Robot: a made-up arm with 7 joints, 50 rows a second.
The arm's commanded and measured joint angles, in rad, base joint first. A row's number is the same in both.
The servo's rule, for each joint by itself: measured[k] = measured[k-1] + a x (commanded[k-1-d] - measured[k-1]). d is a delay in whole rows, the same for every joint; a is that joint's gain. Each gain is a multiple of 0.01, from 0.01 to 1. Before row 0 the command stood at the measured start. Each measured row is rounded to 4 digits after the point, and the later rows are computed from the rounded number. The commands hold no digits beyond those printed.
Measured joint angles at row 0:
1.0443 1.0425 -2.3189 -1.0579 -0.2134 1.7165 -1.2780
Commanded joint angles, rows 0 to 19:
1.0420 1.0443 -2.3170 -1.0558 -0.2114 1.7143 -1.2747
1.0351 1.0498 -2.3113 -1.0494 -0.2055 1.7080 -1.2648
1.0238 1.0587 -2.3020 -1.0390 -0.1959 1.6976 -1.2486
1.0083 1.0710 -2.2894 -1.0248 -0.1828 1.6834 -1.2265
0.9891 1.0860 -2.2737 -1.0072 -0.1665 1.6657 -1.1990
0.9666 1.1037 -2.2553 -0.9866 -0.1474 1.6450 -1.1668
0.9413 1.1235 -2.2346 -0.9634 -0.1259 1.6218 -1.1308
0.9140 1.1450 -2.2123 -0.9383 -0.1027 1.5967 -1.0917
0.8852 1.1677 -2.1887 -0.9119 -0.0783 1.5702 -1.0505
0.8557 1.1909 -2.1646 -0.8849 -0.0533 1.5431 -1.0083
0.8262 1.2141 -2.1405 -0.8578 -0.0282 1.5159 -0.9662
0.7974 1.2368 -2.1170 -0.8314 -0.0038 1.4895 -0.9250
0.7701 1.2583 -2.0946 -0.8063 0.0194 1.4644 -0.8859
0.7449 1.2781 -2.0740 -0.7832 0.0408 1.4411 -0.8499
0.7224 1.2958 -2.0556 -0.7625 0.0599 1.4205 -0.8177
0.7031 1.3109 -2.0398 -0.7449 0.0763 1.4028 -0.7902
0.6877 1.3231 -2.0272 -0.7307 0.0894 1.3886 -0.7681
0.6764 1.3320 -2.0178 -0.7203 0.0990 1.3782 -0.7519
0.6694 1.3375 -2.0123 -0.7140 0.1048 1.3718 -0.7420
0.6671 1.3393 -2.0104 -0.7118 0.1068 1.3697 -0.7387
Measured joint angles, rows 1 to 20:
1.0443 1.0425 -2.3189 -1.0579 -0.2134 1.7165 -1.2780
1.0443 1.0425 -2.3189 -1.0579 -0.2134 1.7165 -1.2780
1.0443 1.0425 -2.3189 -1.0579 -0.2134 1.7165 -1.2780
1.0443 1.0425 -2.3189 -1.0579 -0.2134 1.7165 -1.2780
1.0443 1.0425 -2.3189 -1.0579 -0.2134 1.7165 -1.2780
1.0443 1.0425 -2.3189 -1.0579 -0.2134 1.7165 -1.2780
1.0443 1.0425 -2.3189 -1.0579 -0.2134 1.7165 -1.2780
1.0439 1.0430 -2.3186 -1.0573 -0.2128 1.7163 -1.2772
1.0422 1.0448 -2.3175 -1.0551 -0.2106 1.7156 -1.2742
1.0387 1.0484 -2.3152 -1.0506 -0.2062 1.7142 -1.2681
1.0329 1.0543 -2.3113 -1.0434 -0.1992 1.7117 -1.2581
1.0246 1.0625 -2.3057 -1.0333 -0.1894 1.7080 -1.2439
1.0136 1.0732 -2.2981 -1.0202 -0.1768 1.7030 -1.2254
0.9999 1.0863 -2.2886 -1.0043 -0.1615 1.6965 -1.2027
0.9836 1.1016 -2.2772 -0.9858 -0.1439 1.6885 -1.1761
0.9649 1.1188 -2.2639 -0.9651 -0.1242 1.6790 -1.1460
0.9442 1.1375 -2.2490 -0.9426 -0.1029 1.6681 -1.1130
0.9218 1.1574 -2.2327 -0.9189 -0.0805 1.6559 -1.0778
0.8982 1.1780 -2.2153 -0.8944 -0.0575 1.6426 -1.0411
0.8739 1.1989 -2.1972 -0.8697 -0.0344 1.6283 -1.0039
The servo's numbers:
d 7
a 0.19 0.26 0.15 0.28 0.30 0.08 0.24

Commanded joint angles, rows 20 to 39:
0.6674 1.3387 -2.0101 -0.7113 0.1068 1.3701 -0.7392
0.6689 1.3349 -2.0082 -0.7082 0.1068 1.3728 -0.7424
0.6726 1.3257 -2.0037 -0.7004 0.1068 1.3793 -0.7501
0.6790 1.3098 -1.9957 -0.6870 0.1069 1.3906 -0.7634
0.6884 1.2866 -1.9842 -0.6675 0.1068 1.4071 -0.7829
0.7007 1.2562 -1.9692 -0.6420 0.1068 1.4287 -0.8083
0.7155 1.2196 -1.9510 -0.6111 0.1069 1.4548 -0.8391
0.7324 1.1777 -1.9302 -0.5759 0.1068 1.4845 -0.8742
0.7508 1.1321 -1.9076 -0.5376 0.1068 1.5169 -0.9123
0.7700 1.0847 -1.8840 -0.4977 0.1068 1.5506 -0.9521
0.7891 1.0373 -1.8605 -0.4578 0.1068 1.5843 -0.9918
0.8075 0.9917 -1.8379 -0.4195 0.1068 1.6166 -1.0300
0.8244 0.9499 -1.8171 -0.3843 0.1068 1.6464 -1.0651
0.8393 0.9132 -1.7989 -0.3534 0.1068 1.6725 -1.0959
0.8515 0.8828 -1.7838 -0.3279 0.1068 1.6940 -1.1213
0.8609 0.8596 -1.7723 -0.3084 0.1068 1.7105 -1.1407
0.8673 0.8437 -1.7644 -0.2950 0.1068 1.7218 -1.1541
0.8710 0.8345 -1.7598 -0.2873 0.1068 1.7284 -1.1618
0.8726 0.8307 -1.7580 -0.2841 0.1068 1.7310 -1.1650
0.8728 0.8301 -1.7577 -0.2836 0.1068 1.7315 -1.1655
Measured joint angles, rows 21 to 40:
0.8494 1.2195 -2.1787 -0.8455 -0.0118 1.6133 -0.9669
0.8253 1.2393 -2.1602 -0.8223 0.0097 1.5979 -0.9311
0.8021 1.2579 -2.1421 -0.8006 0.0297 1.5823 -0.8973
0.7804 1.2749 -2.1249 -0.7810 0.0476 1.5668 -0.8663
0.7606 1.2897 -2.1088 -0.7640 0.0630 1.5517 -0.8388
0.7433 1.3021 -2.0943 -0.7500 0.0755 1.5373 -0.8156
0.7288 1.3118 -2.0817 -0.7393 0.0849 1.5239 -0.7971
0.7171 1.3188 -2.0710 -0.7315 0.0915 1.5116 -0.7832
0.7079 1.3230 -2.0616 -0.7250 0.0961 1.5005 -0.7734
0.7012 1.3237 -2.0529 -0.7181 0.0993 1.4908 -0.7678
0.6970 1.3201 -2.0443 -0.7094 0.1016 1.4828 -0.7667
0.6954 1.3114 -2.0353 -0.6977 0.1032 1.4767 -0.7706
0.6964 1.2970 -2.0254 -0.6821 0.1043 1.4729 -0.7796
0.7000 1.2769 -2.0142 -0.6622 0.1051 1.4715 -0.7939
0.7062 1.2511 -2.0016 -0.6380 0.1056 1.4725 -0.8132
0.7147 1.2202 -1.9875 -0.6099 0.1060 1.4761 -0.8370
0.7252 1.1850 -1.9720 -0.5785 0.1062 1.4821 -0.8646
0.7373 1.1466 -1.9553 -0.5447 0.1064 1.4903 -0.8951
0.7506 1.1063 -1.9377 -0.5096 0.1065 1.5004 -0.9275
0.7646 1.0656 -1.9196 -0.4745 0.1066 1.5121 -0.9605

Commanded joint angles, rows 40 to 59:
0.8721 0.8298 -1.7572 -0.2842 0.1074 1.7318 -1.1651
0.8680 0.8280 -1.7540 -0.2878 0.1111 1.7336 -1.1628
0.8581 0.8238 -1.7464 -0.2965 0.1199 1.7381 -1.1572
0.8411 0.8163 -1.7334 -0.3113 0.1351 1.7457 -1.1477
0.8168 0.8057 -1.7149 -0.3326 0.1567 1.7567 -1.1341
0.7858 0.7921 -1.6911 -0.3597 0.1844 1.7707 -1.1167
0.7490 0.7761 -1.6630 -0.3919 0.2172 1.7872 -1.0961
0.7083 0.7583 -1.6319 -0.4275 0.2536 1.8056 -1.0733
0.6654 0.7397 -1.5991 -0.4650 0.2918 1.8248 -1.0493
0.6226 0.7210 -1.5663 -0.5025 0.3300 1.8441 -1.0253
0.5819 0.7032 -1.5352 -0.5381 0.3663 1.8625 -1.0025
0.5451 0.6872 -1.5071 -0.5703 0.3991 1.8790 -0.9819
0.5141 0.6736 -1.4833 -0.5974 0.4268 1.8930 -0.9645
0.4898 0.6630 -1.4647 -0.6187 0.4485 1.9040 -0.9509
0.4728 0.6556 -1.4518 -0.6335 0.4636 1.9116 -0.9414
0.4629 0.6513 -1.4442 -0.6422 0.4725 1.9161 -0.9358
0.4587 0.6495 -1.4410 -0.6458 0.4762 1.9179 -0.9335
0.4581 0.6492 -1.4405 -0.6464 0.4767 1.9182 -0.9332
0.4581 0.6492 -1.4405 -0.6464 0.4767 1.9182 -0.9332
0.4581 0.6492 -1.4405 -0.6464 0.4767 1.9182 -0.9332
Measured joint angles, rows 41 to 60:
0.7788 1.0260 -1.9015 -0.4406 0.1067 1.5249 -0.9930
0.7926 0.9888 -1.8838 -0.4090 0.1067 1.5384 -1.0238
0.8056 0.9552 -1.8671 -0.3808 0.1067 1.5522 -1.0519
0.8173 0.9262 -1.8517 -0.3568 0.1067 1.5658 -1.0764
0.8275 0.9024 -1.8379 -0.3373 0.1067 1.5788 -1.0969
0.8361 0.8838 -1.8259 -0.3224 0.1067 1.5910 -1.1132
0.8431 0.8698 -1.8157 -0.3115 0.1067 1.6022 -1.1258
0.8486 0.8594 -1.8069 -0.3039 0.1069 1.6126 -1.1352
0.8523 0.8512 -1.7990 -0.2994 0.1082 1.6223 -1.1418
0.8534 0.8441 -1.7911 -0.2986 0.1117 1.6316 -1.1455
0.8511 0.8369 -1.7824 -0.3022 0.1187 1.6407 -1.1460
0.8446 0.8288 -1.7723 -0.3107 0.1301 1.6500 -1.1431
0.8334 0.8193 -1.7601 -0.3244 0.1464 1.6597 -1.1368
0.8174 0.8081 -1.7455 -0.3433 0.1676 1.6699 -1.1270
0.7967 0.7952 -1.7285 -0.3669 0.1934 1.6808 -1.1141
0.7718 0.7808 -1.7091 -0.3944 0.2229 1.6923 -1.0985
0.7435 0.7653 -1.6877 -0.4247 0.2550 1.7044 -1.0809
0.7128 0.7492 -1.6648 -0.4565 0.2884 1.7170 -1.0621
0.6809 0.7331 -1.6411 -0.4884 0.3216 1.7300 -1.0429
0.6492 0.7176 -1.6174 -0.5189 0.3532 1.7430 -1.0241

